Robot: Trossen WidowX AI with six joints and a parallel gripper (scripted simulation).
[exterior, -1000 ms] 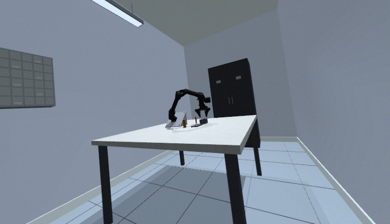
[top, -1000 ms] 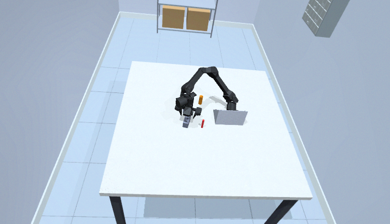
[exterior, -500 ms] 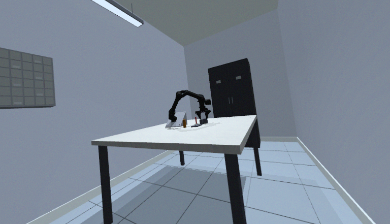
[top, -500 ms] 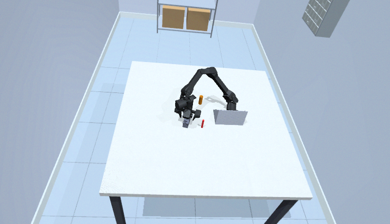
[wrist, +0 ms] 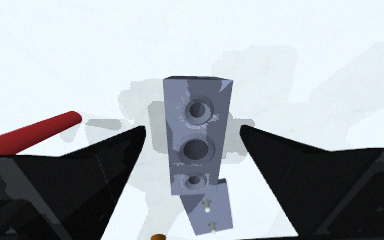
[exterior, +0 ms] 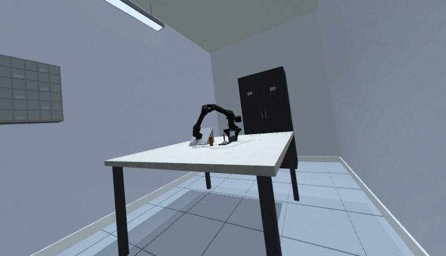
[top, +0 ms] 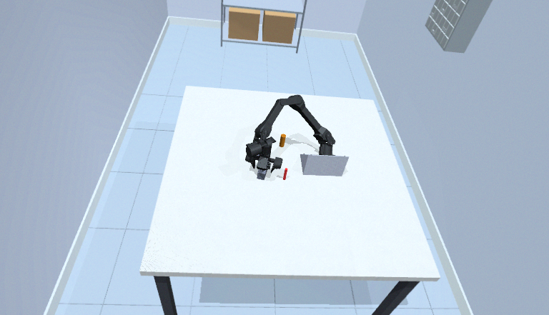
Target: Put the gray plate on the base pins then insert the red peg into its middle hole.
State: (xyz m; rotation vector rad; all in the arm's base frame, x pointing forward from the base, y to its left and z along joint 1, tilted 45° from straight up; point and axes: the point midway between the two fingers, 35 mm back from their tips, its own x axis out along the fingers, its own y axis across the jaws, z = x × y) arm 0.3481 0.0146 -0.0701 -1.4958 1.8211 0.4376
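My gripper tip is 160 mm to the left of the flat base, 20 mm past it and 10 mm above it. Round my gripper tip: orange cylinder 210 mm to the right, 130 mm behind, 20 mm above; red peg 110 mm behind, 40 mm to the left, 20 mm above.
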